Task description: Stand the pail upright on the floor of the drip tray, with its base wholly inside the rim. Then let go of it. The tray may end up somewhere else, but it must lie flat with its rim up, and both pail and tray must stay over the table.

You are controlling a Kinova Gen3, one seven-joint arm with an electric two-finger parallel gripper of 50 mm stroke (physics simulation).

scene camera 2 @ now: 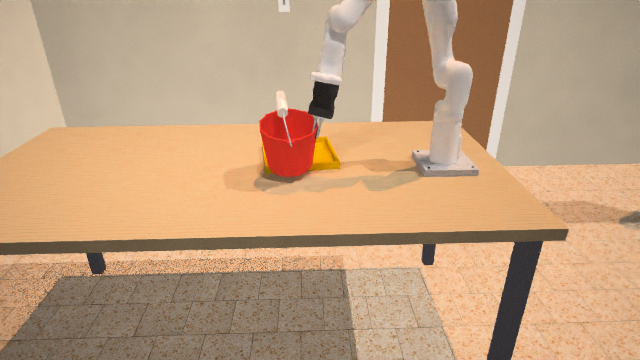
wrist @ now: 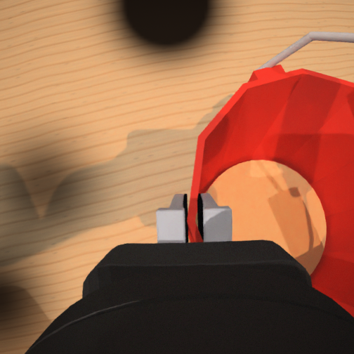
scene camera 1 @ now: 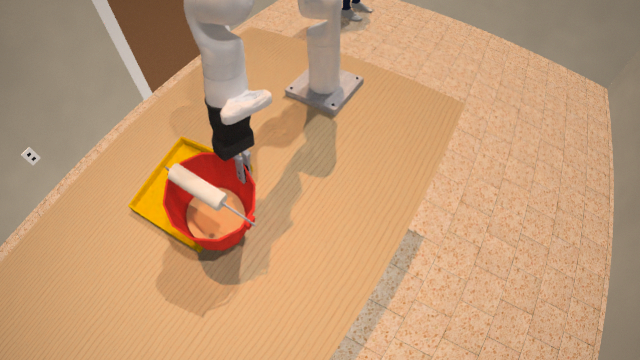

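Seen in the pictures: gripper, fingertip midpoint: (scene camera 2: 314, 137) (scene camera 1: 244, 178); arm's base at its link origin: (scene camera 2: 442, 159) (scene camera 1: 324, 84).
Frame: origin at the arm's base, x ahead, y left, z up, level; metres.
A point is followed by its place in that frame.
The red pail (scene camera 1: 176, 207) {x 0.572, y -0.015, z 0.115 m} (scene camera 2: 289, 157) {x 0.525, y 0.121, z 0.076 m} (wrist: 320, 125) is roughly upright, with its white-gripped handle raised over its mouth. My gripper (scene camera 1: 243, 175) {x 0.444, y 0.076, z 0.123 m} (scene camera 2: 316, 131) {x 0.444, y 0.076, z 0.123 m} (wrist: 192, 210) is shut on the pail's rim wall, one finger inside and one outside. The yellow drip tray (scene camera 1: 155, 197) {x 0.563, y -0.196, z -0.020 m} (scene camera 2: 327, 150) {x 0.384, y -0.166, z -0.020 m} lies rim up on the table, partly behind the pail. In scene camera 2 the pail's bottom overlaps the tray's near edge and reaches slightly below it in the picture. The pail hides that part of the rim, and whether its base touches anything cannot be told.
The wooden table (scene camera 1: 325, 240) {x 0.426, y 0.250, z -0.024 m} (scene camera 2: 150, 210) {x 0.922, y 0.236, z -0.024 m} carries the arm's grey base plate (scene camera 1: 345, 92) {x 0.002, y 0.074, z 0.001 m} (scene camera 2: 450, 170) {x 0.002, y 0.087, z -0.002 m}, to the right of the tray in scene camera 2. The far table edge runs behind the tray. A person's feet (scene camera 1: 354, 12) show on the floor beyond the table.
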